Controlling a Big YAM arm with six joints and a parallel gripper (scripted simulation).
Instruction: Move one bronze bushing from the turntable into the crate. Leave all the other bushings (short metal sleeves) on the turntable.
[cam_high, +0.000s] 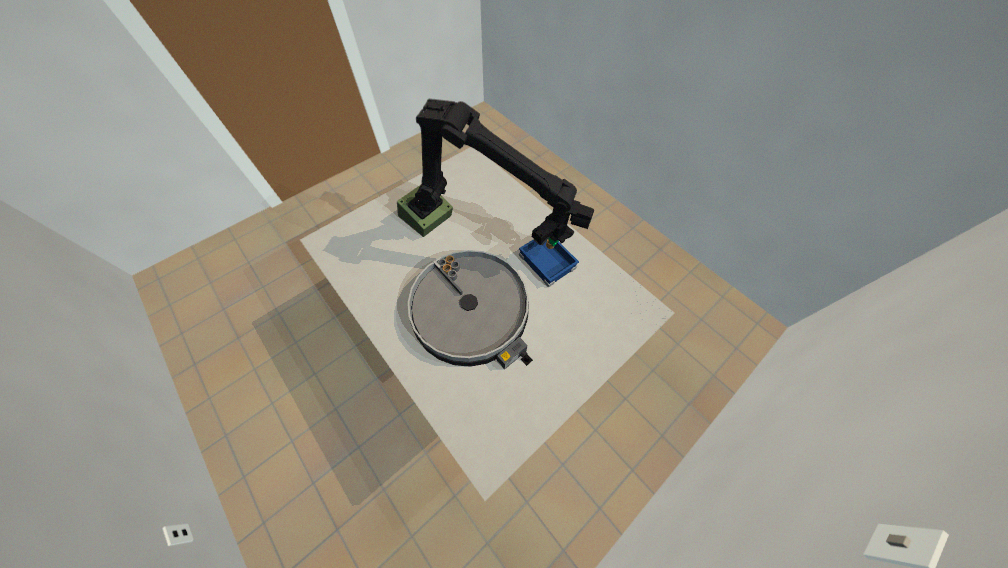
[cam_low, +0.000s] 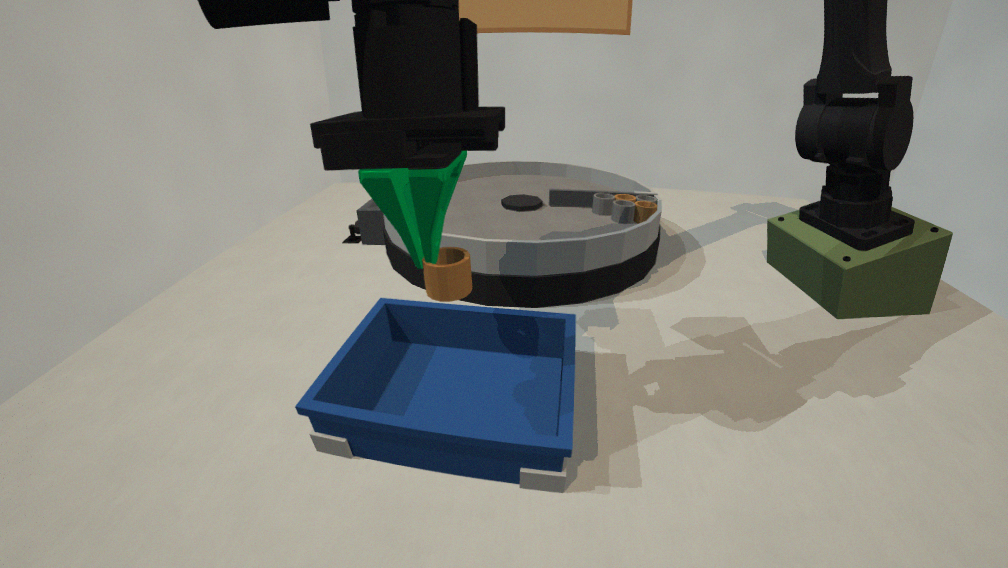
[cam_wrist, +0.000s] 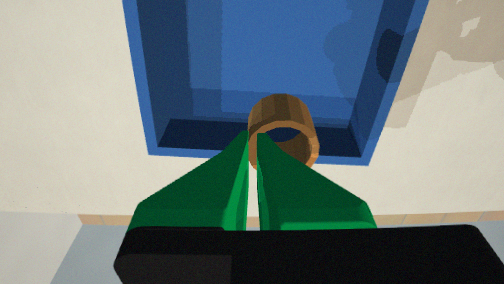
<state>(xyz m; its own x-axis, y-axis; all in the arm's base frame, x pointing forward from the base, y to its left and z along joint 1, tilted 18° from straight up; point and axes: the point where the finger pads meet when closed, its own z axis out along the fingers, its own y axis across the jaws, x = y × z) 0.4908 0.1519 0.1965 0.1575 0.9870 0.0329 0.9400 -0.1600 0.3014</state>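
Now: the blue crate 11 cm below my hand and 1 cm behind it. From my hand the other things lie so: grey turntable (35 cm to the right, 11 cm behind, 8 cm below).
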